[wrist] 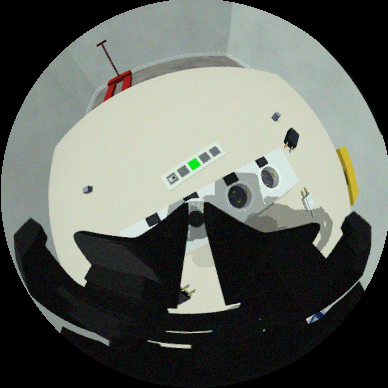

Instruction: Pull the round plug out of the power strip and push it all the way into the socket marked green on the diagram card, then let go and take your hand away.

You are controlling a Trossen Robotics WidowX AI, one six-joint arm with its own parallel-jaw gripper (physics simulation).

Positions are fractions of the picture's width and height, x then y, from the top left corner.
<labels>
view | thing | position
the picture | gripper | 0.50, 0.53
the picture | diagram card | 0.50, 0.42
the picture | white power strip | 0.65, 0.48
</labels>
